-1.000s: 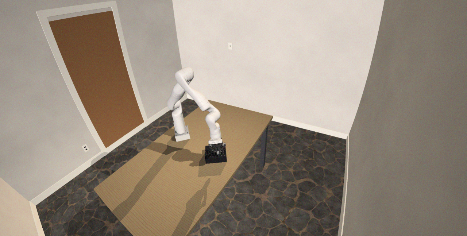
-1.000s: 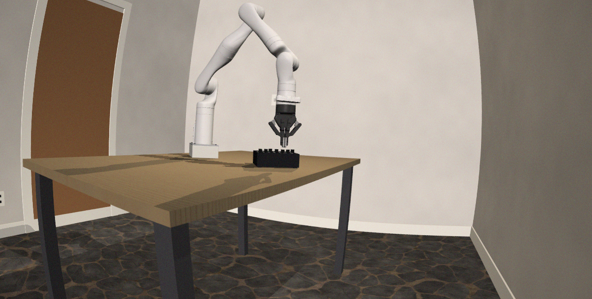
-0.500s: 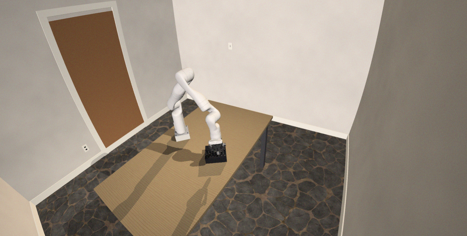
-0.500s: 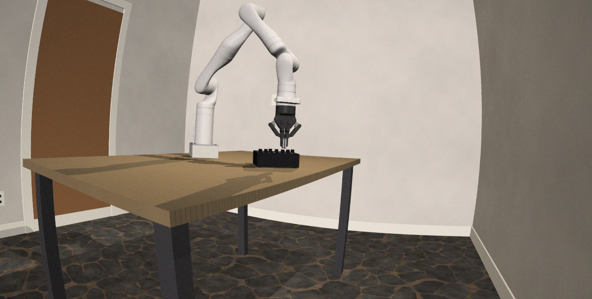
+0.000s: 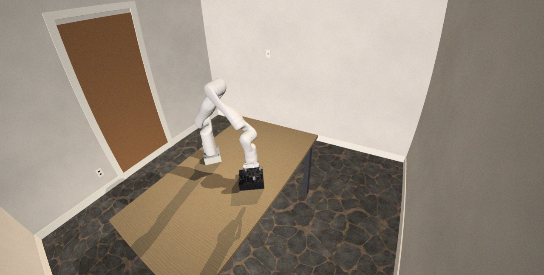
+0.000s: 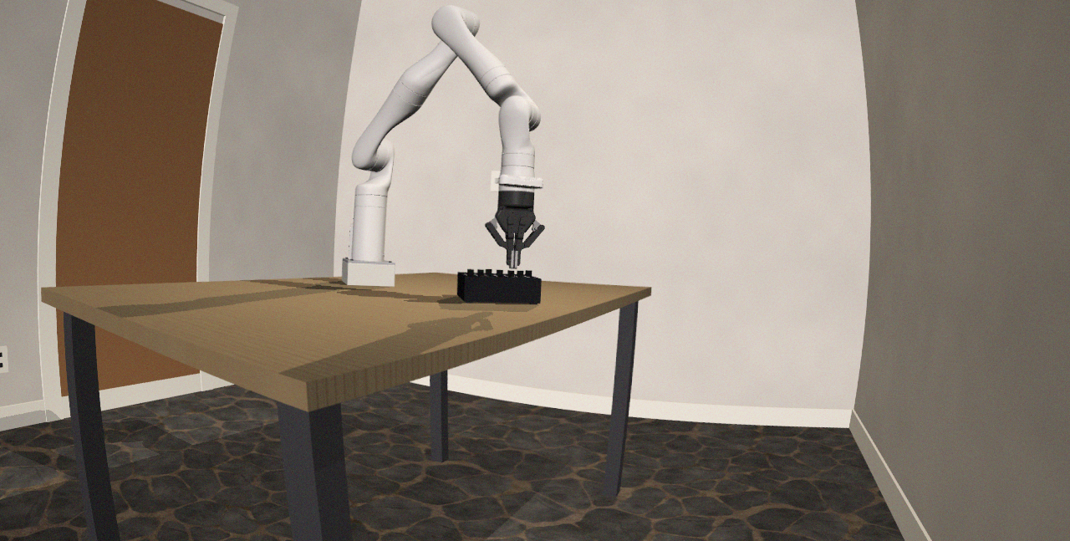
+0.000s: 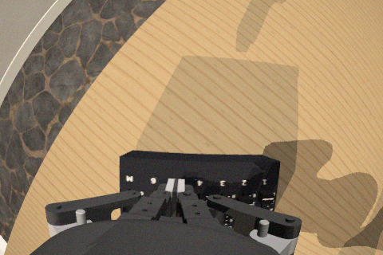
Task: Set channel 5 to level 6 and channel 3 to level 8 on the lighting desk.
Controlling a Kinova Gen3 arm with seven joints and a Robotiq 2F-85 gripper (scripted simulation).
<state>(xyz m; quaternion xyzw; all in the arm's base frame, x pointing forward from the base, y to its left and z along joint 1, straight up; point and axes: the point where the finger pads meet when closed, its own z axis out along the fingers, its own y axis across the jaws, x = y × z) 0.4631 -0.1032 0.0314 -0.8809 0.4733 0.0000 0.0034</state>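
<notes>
Now: the channel 5 fader cap 30 mm below my hand, 20 mm to the left of it and 10 mm behind it. The rest, counted from my hand: M fader cap: 70 mm to the left, 30 mm below, 10 mm ahead; then channel 4 fader cap: 40 mm behind, 30 mm below, 20 mm to the left; then channel 3 fader cap: 60 mm behind, 30 mm below, 20 mm to the left.
</notes>
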